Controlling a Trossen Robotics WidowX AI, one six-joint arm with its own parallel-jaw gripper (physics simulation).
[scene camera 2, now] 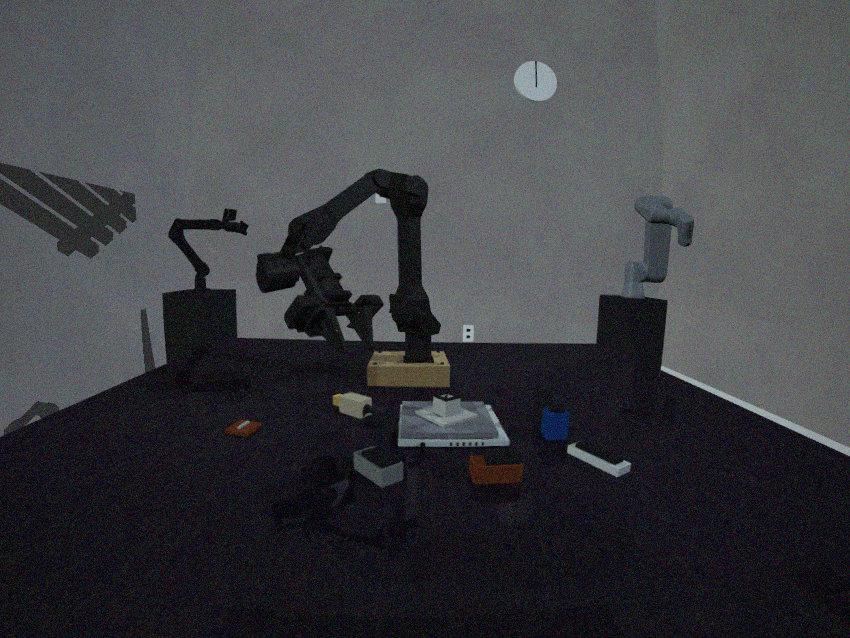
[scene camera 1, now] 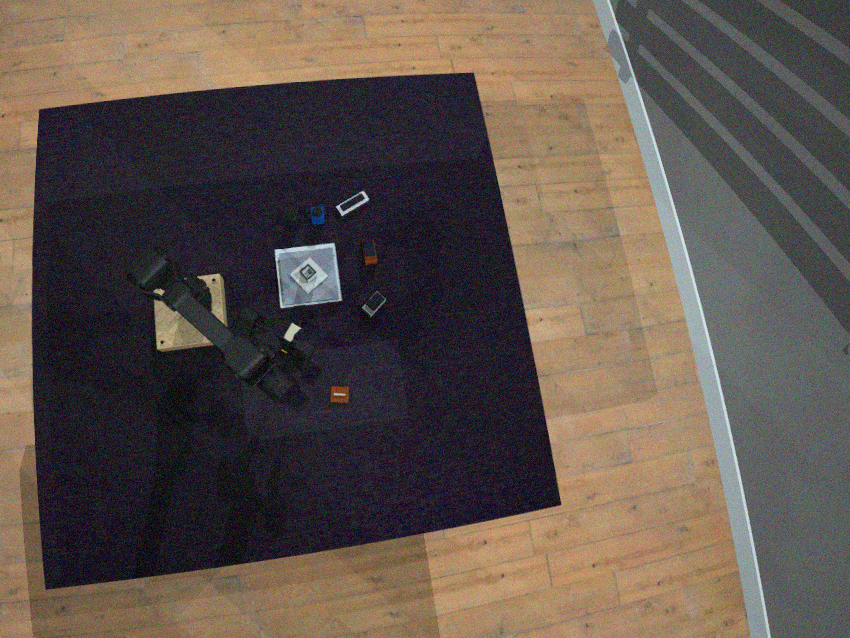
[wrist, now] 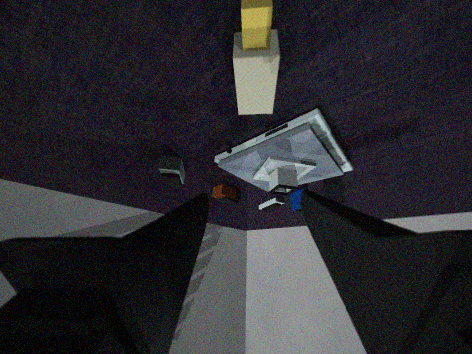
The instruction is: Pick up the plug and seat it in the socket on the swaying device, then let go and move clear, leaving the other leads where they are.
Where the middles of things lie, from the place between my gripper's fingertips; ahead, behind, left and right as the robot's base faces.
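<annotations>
From the plug (scene camera 2: 356, 405), my hand is 10 mm to the left of it, 10 mm past it and 100 mm above it. The blue lead (scene camera 2: 555, 419) is 310 mm to the left of my hand, 100 mm ahead of it and 90 mm below it, and the device (scene camera 2: 446, 421) is 150 mm to the left of my hand, 50 mm ahead of it and 80 mm below it.
</annotations>
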